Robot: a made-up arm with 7 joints.
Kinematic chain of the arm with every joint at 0, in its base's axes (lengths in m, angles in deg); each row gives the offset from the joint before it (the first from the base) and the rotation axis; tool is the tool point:
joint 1: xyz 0 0 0.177 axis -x
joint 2: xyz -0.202 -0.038 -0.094 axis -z
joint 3: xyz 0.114 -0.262 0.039 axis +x
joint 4: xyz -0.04 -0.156 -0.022 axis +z
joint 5: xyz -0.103 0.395 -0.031 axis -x
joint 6: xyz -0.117 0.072 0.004 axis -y
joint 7: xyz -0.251 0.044 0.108 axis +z
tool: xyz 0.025 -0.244 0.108
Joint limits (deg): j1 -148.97..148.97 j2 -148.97..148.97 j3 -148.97..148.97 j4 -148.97..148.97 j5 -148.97..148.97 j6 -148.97..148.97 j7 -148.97..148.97
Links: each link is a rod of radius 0.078 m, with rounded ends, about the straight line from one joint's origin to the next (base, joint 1, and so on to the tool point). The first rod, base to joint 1, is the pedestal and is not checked.
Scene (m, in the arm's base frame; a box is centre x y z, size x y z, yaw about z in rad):
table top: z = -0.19
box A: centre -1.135 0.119 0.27 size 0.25 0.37 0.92 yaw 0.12
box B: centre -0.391 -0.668 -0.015 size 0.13 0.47 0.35 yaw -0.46
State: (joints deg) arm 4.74 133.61 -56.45 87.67 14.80 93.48 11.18
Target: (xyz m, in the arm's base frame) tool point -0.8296 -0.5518 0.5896
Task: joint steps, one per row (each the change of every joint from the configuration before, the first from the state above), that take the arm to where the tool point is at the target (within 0.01 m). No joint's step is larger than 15 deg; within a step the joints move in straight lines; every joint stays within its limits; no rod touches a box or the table.
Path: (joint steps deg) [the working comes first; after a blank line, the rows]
Joints at the target: -7.37 69.61 -63.50 128.87 11.80 71.96 -7.03
Straight joint move there: touches box A.

1: -9.35 -10.31 -13.17 8.48 -8.47 1.70 -5.60
2: -9.35 -10.30 -13.16 8.48 -8.47 1.70 -5.61
3: -9.35 -10.31 -13.17 8.49 -8.47 1.70 -5.60
4: -9.35 -10.31 -13.16 8.48 -8.47 1.70 -5.60
5: -9.35 -10.30 -13.17 8.48 -8.47 1.70 -5.60
6: -9.35 -10.31 -13.16 8.48 -8.47 1.70 -5.61
7: -9.35 -10.30 -13.17 8.48 -8.47 1.70 -5.60
8: 8.89 1.35 14.19 -3.02 9.38 -5.57 3.50
9: 8.89 1.36 14.18 -3.03 9.38 -5.57 3.50
10: 8.89 1.36 14.19 -3.03 9.38 -5.57 3.51
11: 8.89 1.36 14.18 -3.03 9.38 -5.57 3.50
12: 8.89 1.36 14.19 -3.03 9.38 -5.57 3.50
13: 8.89 1.35 14.18 -3.03 9.39 -5.57 3.50

